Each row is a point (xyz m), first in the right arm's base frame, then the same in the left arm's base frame.
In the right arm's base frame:
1: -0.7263 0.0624 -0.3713
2: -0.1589 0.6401 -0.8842
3: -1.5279 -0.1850 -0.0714
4: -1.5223 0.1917 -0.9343
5: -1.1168 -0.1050 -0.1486
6: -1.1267 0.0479 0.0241
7: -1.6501 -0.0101 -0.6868
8: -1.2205 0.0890 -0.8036
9: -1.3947 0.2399 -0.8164
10: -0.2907 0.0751 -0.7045
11: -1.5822 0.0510 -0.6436
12: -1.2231 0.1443 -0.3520
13: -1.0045 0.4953 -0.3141
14: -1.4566 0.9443 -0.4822
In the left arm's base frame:
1: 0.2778 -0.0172 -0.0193
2: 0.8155 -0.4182 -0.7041
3: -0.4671 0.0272 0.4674
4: -0.2085 -0.8408 0.2099
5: -0.1037 0.0849 0.2529
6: -0.2287 0.1996 0.0963
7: -0.3643 -0.6140 0.4162
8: 0.0261 -0.5900 0.1817
9: -0.1619 -0.7007 0.1064
10: 0.7890 -0.1649 -0.1527
11: -0.3416 -0.5658 0.3304
12: -0.1816 -0.1975 0.0826
13: -0.1102 -0.1711 -0.3256
14: -0.5580 -0.5942 -0.5596

